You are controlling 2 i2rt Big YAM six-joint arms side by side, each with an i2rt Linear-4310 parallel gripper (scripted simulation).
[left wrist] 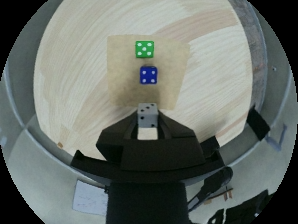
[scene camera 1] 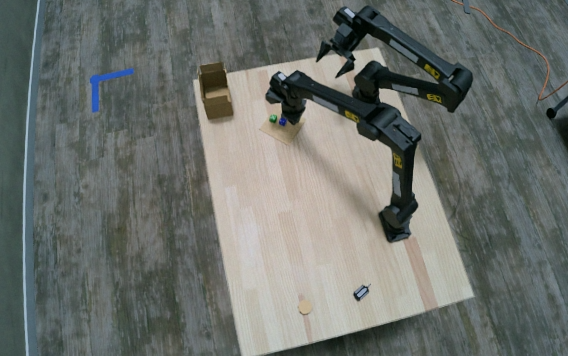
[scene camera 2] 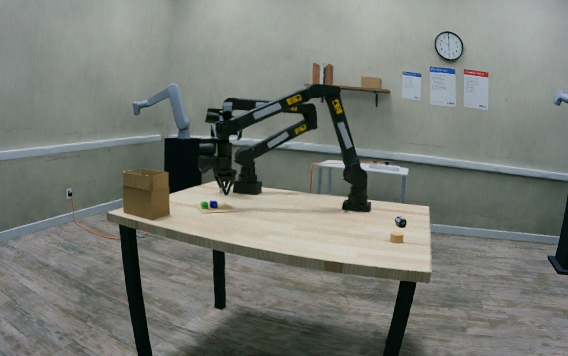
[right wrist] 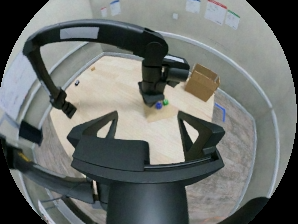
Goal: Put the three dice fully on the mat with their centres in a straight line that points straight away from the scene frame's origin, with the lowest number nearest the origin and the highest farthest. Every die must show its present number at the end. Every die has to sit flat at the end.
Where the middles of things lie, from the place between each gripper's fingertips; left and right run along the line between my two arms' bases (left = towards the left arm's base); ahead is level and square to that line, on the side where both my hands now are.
Right now the tan mat [scene camera 1: 286, 134] is 60 mm below my left hand, 40 mm ahead of it and 20 mm to the right of it.
The tan mat is 160 mm ahead of my right hand, 70 mm to the left of it and 260 mm below it.
